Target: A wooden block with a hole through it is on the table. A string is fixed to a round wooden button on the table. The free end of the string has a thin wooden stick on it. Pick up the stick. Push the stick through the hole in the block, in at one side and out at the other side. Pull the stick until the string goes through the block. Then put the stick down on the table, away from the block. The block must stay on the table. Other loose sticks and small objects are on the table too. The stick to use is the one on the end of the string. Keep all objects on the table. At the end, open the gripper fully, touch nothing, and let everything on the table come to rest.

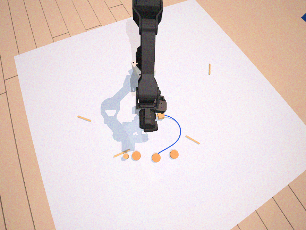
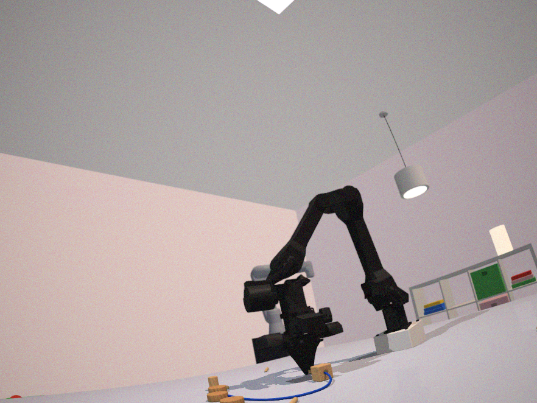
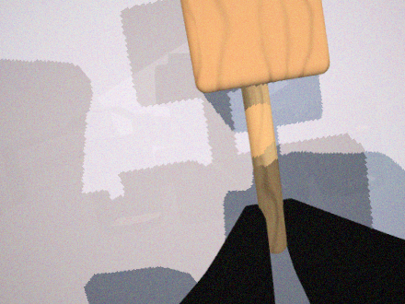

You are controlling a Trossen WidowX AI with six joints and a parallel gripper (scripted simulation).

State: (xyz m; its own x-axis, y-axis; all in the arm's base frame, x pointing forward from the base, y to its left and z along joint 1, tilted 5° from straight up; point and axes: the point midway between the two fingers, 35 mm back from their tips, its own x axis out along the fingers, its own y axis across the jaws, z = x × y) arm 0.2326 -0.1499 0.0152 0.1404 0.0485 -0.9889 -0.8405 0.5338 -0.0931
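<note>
My gripper tip is now 50 mm to the right of the wooden block, 30 mm short of it and 10 mm below it. Also, from my gripper tip: round wooden button: 170 mm ahead, 100 mm to the right; then thin stick: 40 mm to the left, 20 mm ahead, 10 mm above.
</note>
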